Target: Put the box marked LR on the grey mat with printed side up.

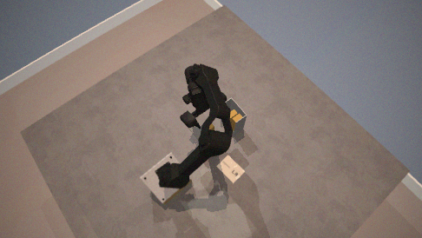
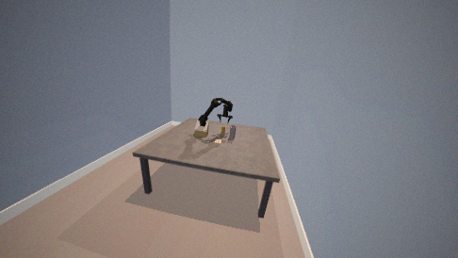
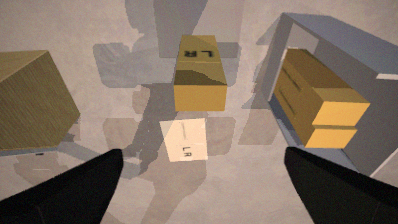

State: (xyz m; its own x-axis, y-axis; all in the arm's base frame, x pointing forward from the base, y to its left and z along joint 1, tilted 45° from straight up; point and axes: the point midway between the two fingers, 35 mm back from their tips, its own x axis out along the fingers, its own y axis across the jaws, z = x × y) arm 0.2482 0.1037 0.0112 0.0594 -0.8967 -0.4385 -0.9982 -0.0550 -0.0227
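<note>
Right now the grey mat is 6 cm to the left of my gripper tip and 18 cm below it.
</note>
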